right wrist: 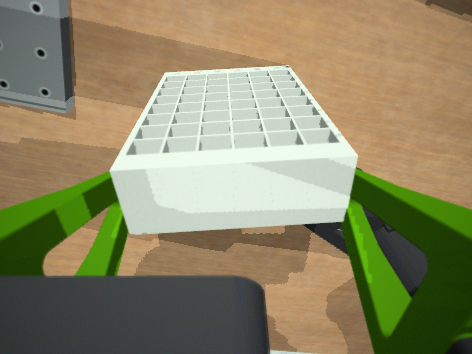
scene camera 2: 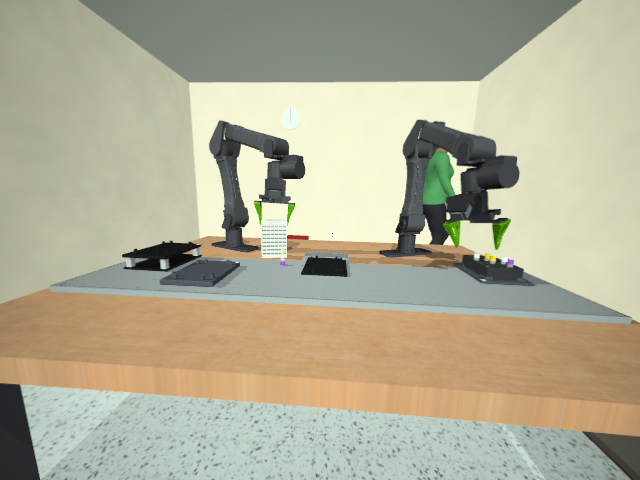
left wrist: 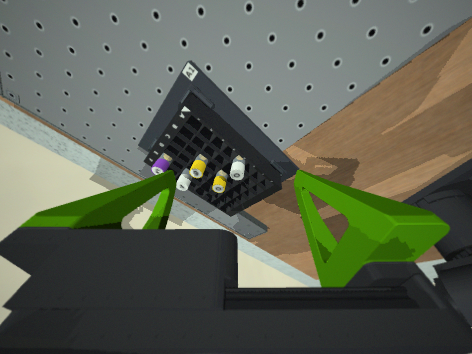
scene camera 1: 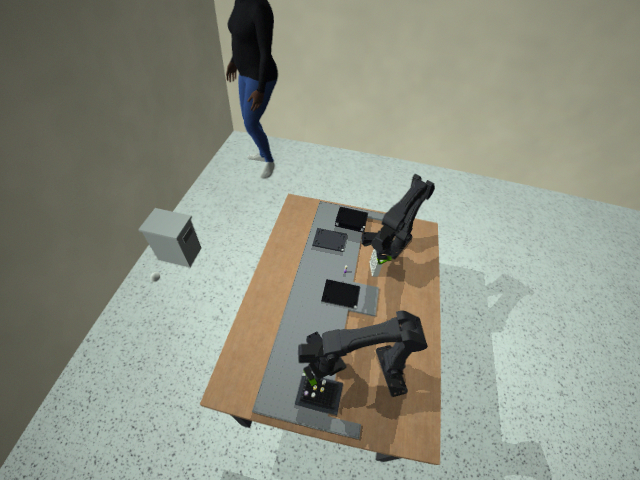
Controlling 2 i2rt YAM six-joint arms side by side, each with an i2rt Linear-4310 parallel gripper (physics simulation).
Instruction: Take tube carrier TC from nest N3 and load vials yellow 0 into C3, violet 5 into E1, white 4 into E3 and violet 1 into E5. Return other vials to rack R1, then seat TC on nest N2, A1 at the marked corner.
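Seen in the pictures: left gripper, fingertip midpoint: [scene camera 2: 475, 248] [left wrist: 235, 176] [scene camera 1: 322, 377]; right gripper, fingertip midpoint: [right wrist: 235, 177] [scene camera 2: 274, 225] [scene camera 1: 378, 256]; left arm's base at its link origin: [scene camera 2: 405, 253] [left wrist: 433, 201] [scene camera 1: 390, 370]; right arm's base at its link origin: [right wrist: 388, 239] [scene camera 2: 234, 247] [scene camera 1: 398, 245].
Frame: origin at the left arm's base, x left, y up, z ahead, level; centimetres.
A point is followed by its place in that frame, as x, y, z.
A white grid rack [scene camera 1: 374, 264] {-46.8, 7.6, -7.4} [scene camera 2: 273, 242] {-49.2, 5.1, -9.0} [right wrist: 232, 165] {-49.0, 12.8, -7.8} stands on end, tilted in the right wrist view, its cells empty. My right gripper [scene camera 2: 274, 223] {-48.8, 11.0, -9.5} [right wrist: 235, 177] {-48.8, 11.0, -9.5} is shut on its sides near the upper end. A black rack [scene camera 1: 329, 397] {4.8, 2.0, 27.2} [scene camera 2: 491, 267] {-3.2, 5.0, 34.8} [left wrist: 272, 183] {1.1, 5.1, 24.3} sits on a dark nest [left wrist: 245, 125] {-2.7, 2.0, 28.9} marked A1. It holds a violet vial [left wrist: 161, 165] {1.6, 6.6, 35.5}, two white vials [left wrist: 183, 181] {2.8, 6.8, 33.2} [left wrist: 237, 169] {-0.8, 6.9, 28.6} and two yellow vials [left wrist: 198, 167] {0.4, 6.8, 32.0} [left wrist: 219, 182] {1.6, 6.7, 29.7}. My left gripper [scene camera 2: 477, 247] {-1.4, 8.5, 28.8} [left wrist: 235, 176] {-1.4, 8.5, 28.8} is open and empty above this rack. Vial numbers are too small to read.
A small violet-and-orange item [scene camera 1: 345, 270] {-48.8, 3.4, 5.9} [scene camera 2: 282, 262] {-49.6, 2.2, 6.2} is on the grey pegboard [scene camera 1: 305, 289] {-43.5, 1.3, 26.6} [scene camera 2: 392, 289] {-30.1, 1.2, 31.4}. A black plate [scene camera 1: 340, 292] {-38.5, 1.8, 11.1} [scene camera 2: 324, 266] {-38.9, 1.8, 12.1} lies mid-board. A flat dark nest [scene camera 1: 329, 240] {-69.0, 2.5, 8.7} [scene camera 2: 200, 272] {-70.8, 2.5, 10.2} and a raised black stand [scene camera 1: 351, 218] {-79.7, 5.2, -6.2} [scene camera 2: 162, 250] {-81.2, 5.3, -4.7} are at the far end in scene camera 1.
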